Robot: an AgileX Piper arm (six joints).
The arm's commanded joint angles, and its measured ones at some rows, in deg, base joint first. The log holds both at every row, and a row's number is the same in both.
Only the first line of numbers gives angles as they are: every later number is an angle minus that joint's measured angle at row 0.
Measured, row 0:
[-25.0, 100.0, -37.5, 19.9, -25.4, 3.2]
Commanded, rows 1 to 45:
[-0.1, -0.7, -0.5, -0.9, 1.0, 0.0]
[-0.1, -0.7, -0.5, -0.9, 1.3, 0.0]
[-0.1, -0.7, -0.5, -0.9, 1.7, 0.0]
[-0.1, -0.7, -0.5, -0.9, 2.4, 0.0]
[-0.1, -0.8, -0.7, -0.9, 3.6, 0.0]
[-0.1, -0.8, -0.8, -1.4, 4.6, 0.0]
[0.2, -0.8, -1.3, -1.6, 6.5, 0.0]
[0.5, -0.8, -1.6, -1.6, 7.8, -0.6]
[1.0, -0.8, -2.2, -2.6, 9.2, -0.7]
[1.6, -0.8, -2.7, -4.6, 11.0, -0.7]
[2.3, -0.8, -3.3, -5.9, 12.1, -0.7]
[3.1, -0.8, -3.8, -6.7, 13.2, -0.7]
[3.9, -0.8, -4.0, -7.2, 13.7, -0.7]
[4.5, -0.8, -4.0, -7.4, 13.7, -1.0]
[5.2, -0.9, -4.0, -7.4, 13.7, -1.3]
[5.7, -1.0, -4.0, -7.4, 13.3, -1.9]
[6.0, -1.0, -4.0, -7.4, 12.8, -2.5]
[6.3, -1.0, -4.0, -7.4, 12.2, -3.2]
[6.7, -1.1, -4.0, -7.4, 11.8, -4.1]
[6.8, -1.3, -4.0, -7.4, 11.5, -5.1]
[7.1, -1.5, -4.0, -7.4, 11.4, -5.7]
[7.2, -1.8, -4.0, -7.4, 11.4, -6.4]
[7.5, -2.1, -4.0, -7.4, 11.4, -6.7]
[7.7, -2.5, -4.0, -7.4, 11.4, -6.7]
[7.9, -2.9, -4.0, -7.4, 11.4, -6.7]
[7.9, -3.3, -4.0, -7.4, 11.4, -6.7]
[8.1, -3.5, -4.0, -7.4, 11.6, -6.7]
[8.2, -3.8, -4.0, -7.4, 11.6, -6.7]
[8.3, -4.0, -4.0, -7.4, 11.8, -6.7]
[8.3, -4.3, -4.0, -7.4, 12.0, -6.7]
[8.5, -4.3, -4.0, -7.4, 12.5, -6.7]
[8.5, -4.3, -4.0, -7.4, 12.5, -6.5]
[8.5, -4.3, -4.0, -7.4, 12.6, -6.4]
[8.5, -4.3, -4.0, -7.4, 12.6, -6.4]
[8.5, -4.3, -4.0, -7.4, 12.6, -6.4]
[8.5, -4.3, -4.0, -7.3, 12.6, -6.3]
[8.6, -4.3, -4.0, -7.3, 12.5, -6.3]
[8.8, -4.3, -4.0, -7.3, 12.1, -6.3]
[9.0, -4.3, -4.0, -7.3, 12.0, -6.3]
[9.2, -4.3, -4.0, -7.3, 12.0, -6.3]
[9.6, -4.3, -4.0, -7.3, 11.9, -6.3]
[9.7, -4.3, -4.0, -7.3, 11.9, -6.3]
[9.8, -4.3, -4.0, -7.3, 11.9, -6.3]
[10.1, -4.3, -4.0, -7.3, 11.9, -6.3]
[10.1, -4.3, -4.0, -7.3, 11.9, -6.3]
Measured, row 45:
[9.5, -3.8, -3.7, -6.9, 13.0, -6.0]
